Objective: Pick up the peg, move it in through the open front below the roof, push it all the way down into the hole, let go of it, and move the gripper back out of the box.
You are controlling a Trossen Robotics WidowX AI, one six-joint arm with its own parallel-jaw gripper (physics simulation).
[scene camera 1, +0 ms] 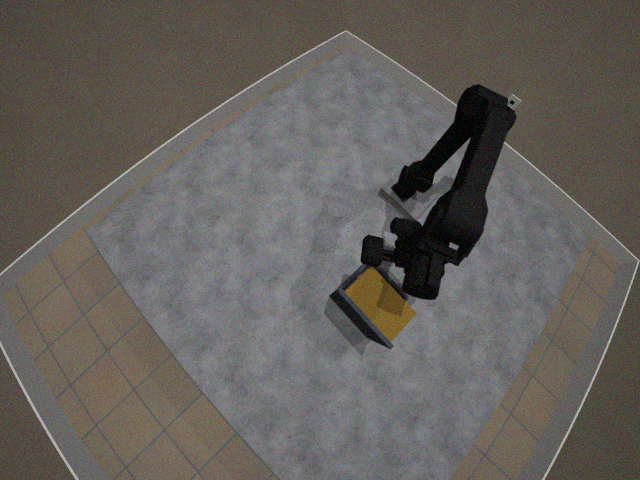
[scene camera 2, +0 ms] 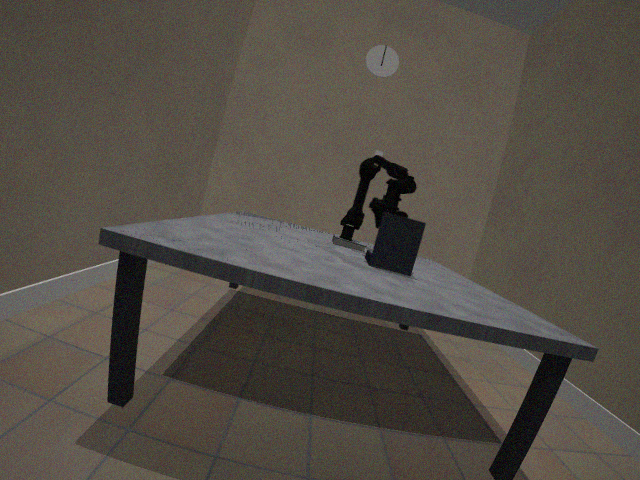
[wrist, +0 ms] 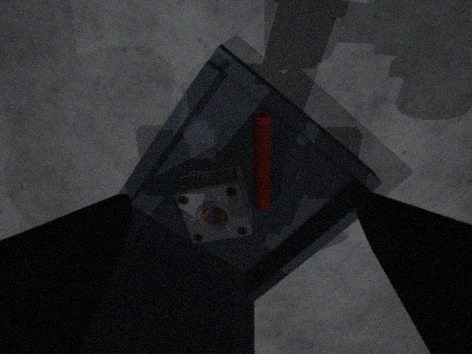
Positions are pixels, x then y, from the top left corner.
Scene:
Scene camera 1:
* gripper: 387,267
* box roof: 390,313, touched by the gripper
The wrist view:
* gripper: 246,204

